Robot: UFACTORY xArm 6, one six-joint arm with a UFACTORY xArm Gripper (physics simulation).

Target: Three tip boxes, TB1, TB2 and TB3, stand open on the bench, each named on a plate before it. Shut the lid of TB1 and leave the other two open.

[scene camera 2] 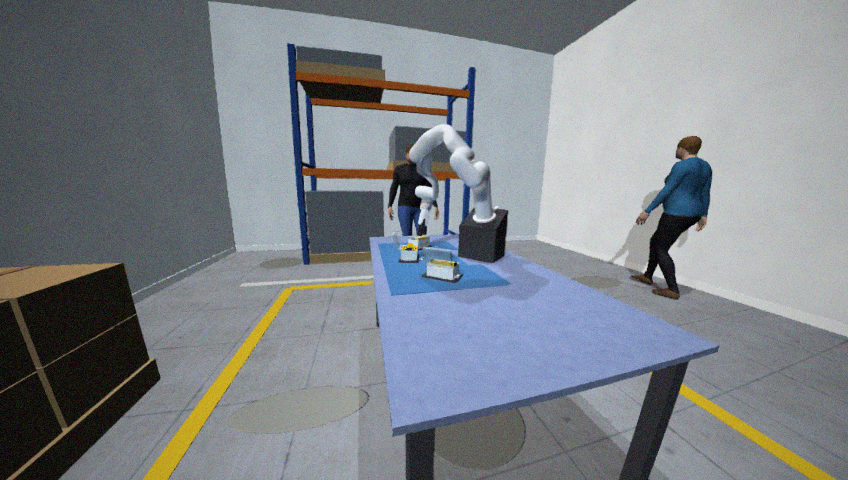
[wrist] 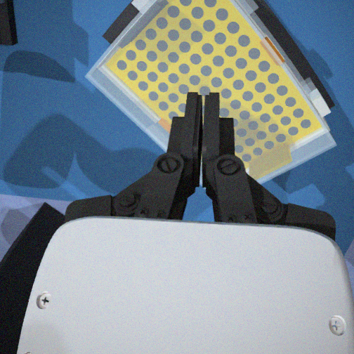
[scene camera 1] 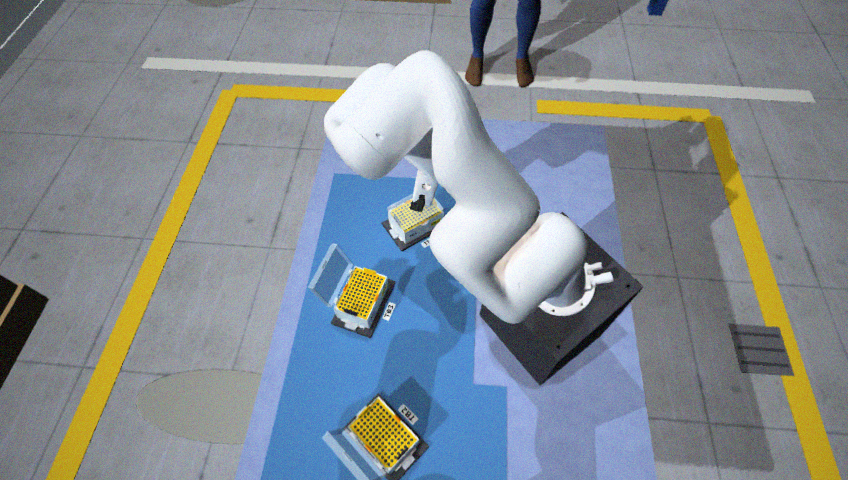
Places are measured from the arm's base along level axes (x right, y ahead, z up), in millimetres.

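Where they show: gripper, between the fingertips: (scene camera 2: 419, 235) (scene camera 1: 416, 208); arm's base, origin of its link: (scene camera 2: 484, 217).
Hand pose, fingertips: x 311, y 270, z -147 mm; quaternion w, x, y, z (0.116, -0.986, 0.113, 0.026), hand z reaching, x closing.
Observation:
Each offset is from my fingertips to the top centre of the thing. "*": to the spot under its first point. Level surfaces: height alone.
TB1 {dx -6, dy -4, dz -2 mm} (scene camera 1: 410, 223) (scene camera 2: 418, 242) (wrist: 185, 47) is the far box with yellow tips; its clear lid lies down over them, and I cannot tell whether it is fully latched. My gripper (scene camera 1: 418, 204) (scene camera 2: 421, 228) (wrist: 203, 113) is shut and empty, pointing down with its tips at or just above that lid; contact cannot be told. TB3 (scene camera 1: 361, 294) (scene camera 2: 408, 254) stands in the middle with its lid (scene camera 1: 332, 274) raised. TB2 (scene camera 1: 384, 432) (scene camera 2: 442, 270) is nearest scene camera 2, its lid {* dx -572, dy +167, dz +23 mm} (scene camera 1: 348, 454) open. TB1's plate is mostly hidden by the arm in scene camera 1.
The boxes stand on a blue mat {dz -79 mm} (scene camera 1: 303, 380) (scene camera 2: 404, 284) on the bench {dz -82 mm} (scene camera 2: 511, 344). The arm rises from a dark pedestal (scene camera 1: 535, 350) (scene camera 2: 480, 240). One person (scene camera 2: 407, 184) stands behind the bench, another (scene camera 2: 687, 184) at the right. A rack (scene camera 2: 299, 208) stands at the back wall.

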